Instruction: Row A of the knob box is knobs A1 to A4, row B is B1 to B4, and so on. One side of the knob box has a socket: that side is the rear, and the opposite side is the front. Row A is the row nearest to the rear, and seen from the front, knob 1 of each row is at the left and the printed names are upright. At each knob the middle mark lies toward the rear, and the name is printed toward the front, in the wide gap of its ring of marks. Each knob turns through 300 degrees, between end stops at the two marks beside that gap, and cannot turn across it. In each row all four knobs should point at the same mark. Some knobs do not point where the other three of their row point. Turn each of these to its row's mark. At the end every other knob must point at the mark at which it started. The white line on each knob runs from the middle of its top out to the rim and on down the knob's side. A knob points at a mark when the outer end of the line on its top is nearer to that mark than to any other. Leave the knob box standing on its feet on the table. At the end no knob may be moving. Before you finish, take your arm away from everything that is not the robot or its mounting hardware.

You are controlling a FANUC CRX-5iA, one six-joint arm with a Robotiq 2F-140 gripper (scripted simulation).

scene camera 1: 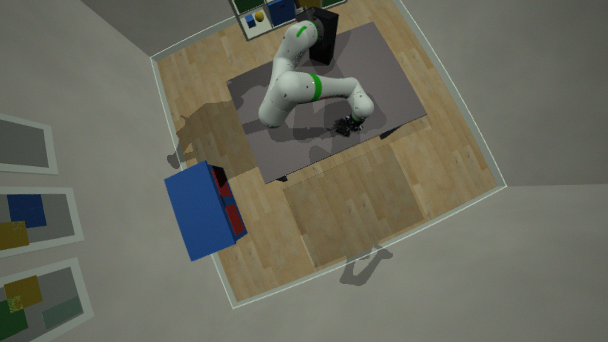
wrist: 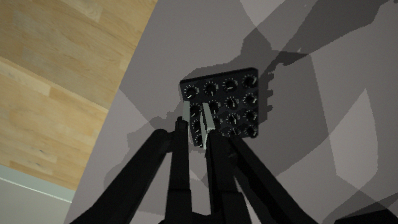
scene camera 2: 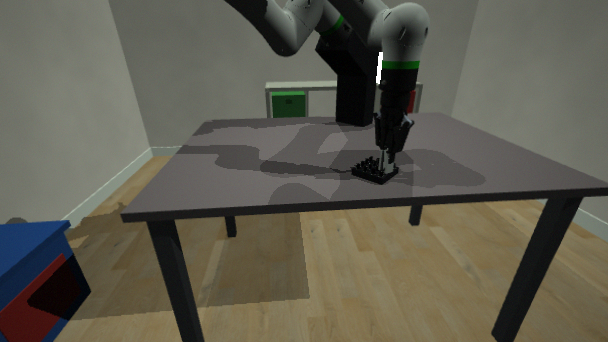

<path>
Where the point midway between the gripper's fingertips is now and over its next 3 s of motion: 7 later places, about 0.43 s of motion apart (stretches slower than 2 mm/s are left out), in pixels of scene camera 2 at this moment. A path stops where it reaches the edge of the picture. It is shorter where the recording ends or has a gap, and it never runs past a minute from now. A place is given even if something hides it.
The gripper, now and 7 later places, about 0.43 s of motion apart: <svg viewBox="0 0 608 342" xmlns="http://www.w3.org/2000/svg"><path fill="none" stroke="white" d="M385 170L386 166L386 159L385 158L381 157L377 155L373 153L368 152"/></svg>
</path>
